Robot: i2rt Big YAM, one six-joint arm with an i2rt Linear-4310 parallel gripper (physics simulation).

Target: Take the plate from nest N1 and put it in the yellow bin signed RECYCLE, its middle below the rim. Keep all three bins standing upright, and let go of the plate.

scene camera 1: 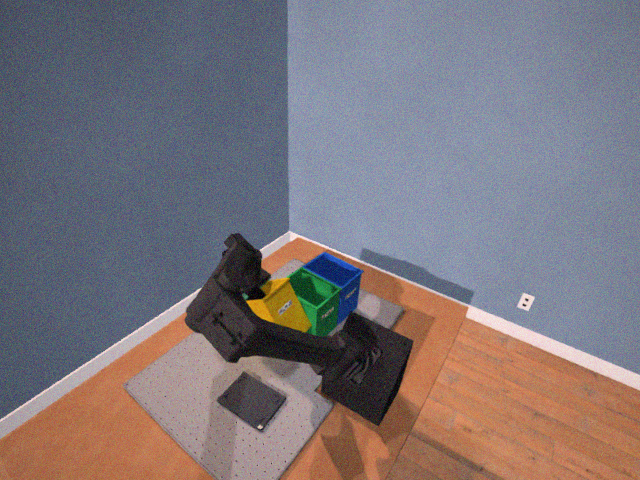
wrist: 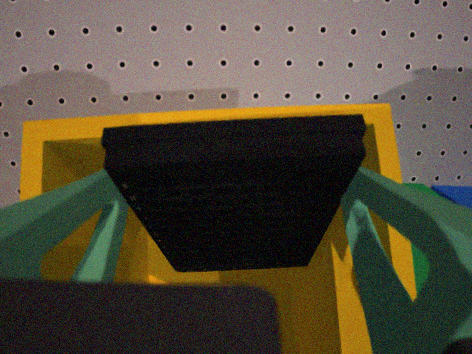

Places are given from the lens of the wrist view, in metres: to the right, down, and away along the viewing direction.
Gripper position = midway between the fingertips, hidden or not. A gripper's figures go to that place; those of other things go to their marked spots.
my gripper [wrist: 235,176]: 0.00, 0.00, 0.13
yellow bin [wrist: 321,300]: 0.05, 0.07, 0.19
green bin [wrist: 420,262]: 0.11, 0.05, 0.19
black plate [wrist: 243,194]: 0.00, 0.01, 0.13
The marked spots on the black plate and the green bin are 0.13 m apart.
